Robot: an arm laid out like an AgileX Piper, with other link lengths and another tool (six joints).
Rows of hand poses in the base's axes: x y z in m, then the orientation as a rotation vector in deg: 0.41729, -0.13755, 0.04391, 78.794, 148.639, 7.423; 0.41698, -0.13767, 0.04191, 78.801, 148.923, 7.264; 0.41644, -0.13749, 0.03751, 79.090, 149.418, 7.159; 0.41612, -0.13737, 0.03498, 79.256, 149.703, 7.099; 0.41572, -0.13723, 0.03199, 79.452, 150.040, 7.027; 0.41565, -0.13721, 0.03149, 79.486, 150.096, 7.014; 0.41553, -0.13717, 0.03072, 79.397, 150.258, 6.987; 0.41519, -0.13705, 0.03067, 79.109, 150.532, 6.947; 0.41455, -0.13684, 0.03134, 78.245, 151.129, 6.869; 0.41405, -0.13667, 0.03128, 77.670, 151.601, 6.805; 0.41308, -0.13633, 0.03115, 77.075, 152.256, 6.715; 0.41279, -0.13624, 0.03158, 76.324, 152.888, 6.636; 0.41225, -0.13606, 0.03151, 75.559, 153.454, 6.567; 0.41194, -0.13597, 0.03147, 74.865, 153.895, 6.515; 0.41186, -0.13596, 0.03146, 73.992, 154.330, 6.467; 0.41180, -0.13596, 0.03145, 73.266, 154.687, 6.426; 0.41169, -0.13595, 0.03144, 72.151, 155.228, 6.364; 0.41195, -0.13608, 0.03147, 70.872, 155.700, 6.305; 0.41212, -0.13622, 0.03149, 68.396, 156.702, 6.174; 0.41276, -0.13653, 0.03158, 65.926, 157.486, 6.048; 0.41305, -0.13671, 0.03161, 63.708, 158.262, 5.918; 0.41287, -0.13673, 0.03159, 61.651, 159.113, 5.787; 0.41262, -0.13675, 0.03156, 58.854, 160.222, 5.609
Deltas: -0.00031, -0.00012, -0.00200, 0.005, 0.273, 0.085; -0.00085, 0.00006, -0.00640, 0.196, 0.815, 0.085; -0.00117, 0.00018, -0.00893, 0.306, 1.127, 0.085; -0.00157, 0.00032, -0.01192, 0.436, 1.495, 0.086; -0.00164, 0.00034, -0.01242, 0.457, 1.557, 0.085; -0.00176, 0.00038, -0.01319, 0.475, 1.657, 0.190; -0.00210, 0.00050, -0.01324, 0.470, 1.767, 0.447; -0.00274, 0.00071, -0.01257, 0.403, 1.910, 1.142; -0.00324, 0.00088, -0.01263, 0.380, 2.072, 1.629; -0.00421, 0.00122, -0.01276, 0.404, 2.381, 2.186; -0.00450, 0.00131, -0.01233, 0.387, 2.611, 2.825; -0.00504, 0.00149, -0.01240, 0.351, 2.783, 3.450; -0.00535, 0.00158, -0.01244, 0.300, 2.882, 3.992; -0.00543, 0.00159, -0.01245, 0.205, 2.909, 4.636; -0.00549, 0.00159, -0.01246, 0.125, 2.932, 5.170; -0.00560, 0.00160, -0.01247, 0.004, 2.967, 5.988; -0.00534, 0.00147, -0.01244, -0.179, 2.891, 6.881; -0.00517, 0.00133, -0.01242, -0.496, 2.848, 8.639; -0.00453, 0.00102, -0.01233, -0.874, 2.660, 10.332; -0.00424, 0.00084, -0.01230, -1.181, 2.583, 11.877; -0.00442, 0.00082, -0.01232, -1.410, 2.648, 13.350; -0.00467, 0.00080, -0.01235, -1.718, 2.735, 15.341
